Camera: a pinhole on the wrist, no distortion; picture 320 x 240 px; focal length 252.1 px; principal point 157.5 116.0 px. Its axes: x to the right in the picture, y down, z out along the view. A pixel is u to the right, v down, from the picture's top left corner.
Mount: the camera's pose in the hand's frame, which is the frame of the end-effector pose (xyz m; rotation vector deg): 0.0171 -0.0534 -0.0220 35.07 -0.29 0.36
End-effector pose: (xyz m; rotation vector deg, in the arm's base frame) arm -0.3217 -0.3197 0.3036 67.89 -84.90 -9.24
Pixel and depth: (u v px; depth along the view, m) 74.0 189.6 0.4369
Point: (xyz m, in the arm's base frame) -0.5615 -0.5257 -0.0479
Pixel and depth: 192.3 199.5 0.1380
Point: -0.3560 -0.4494 0.2256
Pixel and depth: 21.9 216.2 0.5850
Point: -0.7388 -0.4923 -0.2191
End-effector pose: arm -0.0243 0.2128 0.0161 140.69 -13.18 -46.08
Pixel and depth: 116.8 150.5 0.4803
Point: -0.3172 0.2837 -0.3788
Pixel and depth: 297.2 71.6 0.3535
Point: 0.0080 0.2999 -0.4137
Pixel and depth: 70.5 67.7 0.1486
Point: -0.1019 0.3233 -0.1111
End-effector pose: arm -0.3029 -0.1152 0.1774 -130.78 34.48 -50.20
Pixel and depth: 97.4 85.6 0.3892
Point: -0.1036 0.2559 0.1999
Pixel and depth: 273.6 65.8 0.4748
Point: 0.1556 0.1487 0.3669
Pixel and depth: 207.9 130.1 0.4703
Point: 0.0977 0.1766 0.2056
